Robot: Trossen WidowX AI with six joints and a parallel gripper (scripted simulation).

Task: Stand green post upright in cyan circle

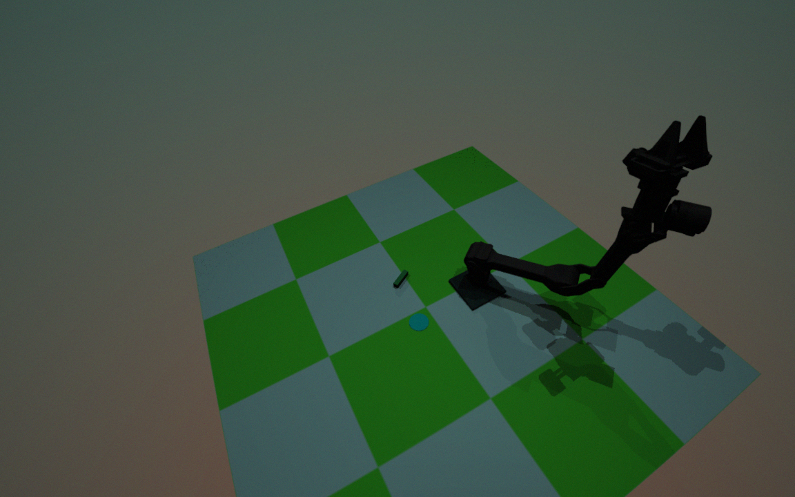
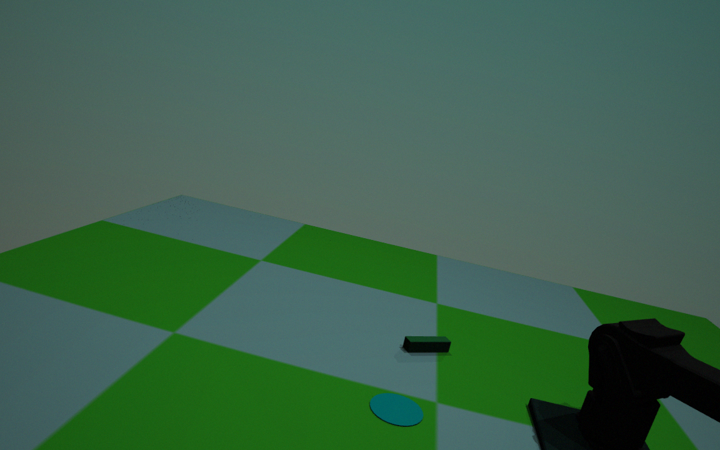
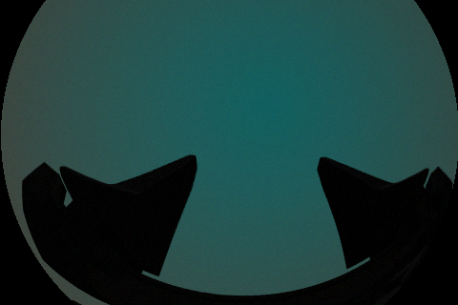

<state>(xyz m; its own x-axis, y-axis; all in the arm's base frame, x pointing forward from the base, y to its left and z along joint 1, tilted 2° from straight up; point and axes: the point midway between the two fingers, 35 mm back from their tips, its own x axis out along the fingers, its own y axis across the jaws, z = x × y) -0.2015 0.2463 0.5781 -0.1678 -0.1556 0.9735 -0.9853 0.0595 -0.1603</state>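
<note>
The green post lies 420 mm ahead of my gripper tip, 400 mm to the right of it and 610 mm below it. From my gripper tip the other things lie so: cyan circle: 450 mm ahead, 230 mm to the right, 610 mm below.
</note>
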